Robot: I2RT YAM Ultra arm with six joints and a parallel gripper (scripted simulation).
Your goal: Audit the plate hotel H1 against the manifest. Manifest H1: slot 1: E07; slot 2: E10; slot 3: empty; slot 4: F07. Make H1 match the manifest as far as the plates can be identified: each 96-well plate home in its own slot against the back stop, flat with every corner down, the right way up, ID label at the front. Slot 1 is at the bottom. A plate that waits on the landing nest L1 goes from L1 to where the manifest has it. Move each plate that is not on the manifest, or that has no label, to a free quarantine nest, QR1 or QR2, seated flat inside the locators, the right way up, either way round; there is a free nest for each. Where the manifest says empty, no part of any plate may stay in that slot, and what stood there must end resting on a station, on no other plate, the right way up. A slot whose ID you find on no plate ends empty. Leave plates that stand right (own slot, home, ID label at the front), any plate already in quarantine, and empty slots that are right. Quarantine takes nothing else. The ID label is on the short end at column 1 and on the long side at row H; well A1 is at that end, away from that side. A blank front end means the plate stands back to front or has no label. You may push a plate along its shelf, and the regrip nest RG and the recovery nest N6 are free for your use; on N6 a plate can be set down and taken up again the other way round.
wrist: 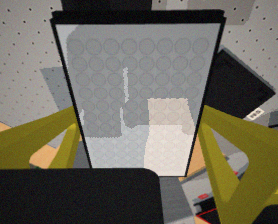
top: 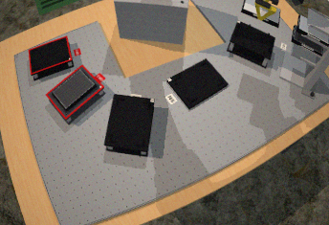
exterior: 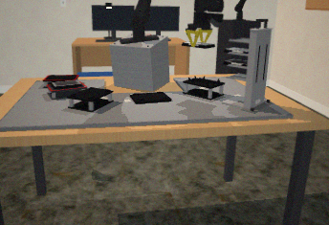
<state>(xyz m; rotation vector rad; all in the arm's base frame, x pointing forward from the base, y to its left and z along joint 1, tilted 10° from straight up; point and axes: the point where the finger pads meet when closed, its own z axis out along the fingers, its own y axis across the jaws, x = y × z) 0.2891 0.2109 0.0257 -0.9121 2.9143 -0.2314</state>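
The black regrip nest RG is 190 mm below my hand, 40 mm to the left of it and 10 mm behind it. The rest, counted from my hand: pale grey 96-well plate (150 mm ahead, 140 mm to the left, 10 mm below); A1 mark (180 mm below, 110 mm behind, 50 mm to the left); RG tag (240 mm below, 120 mm behind, 80 mm to the left).
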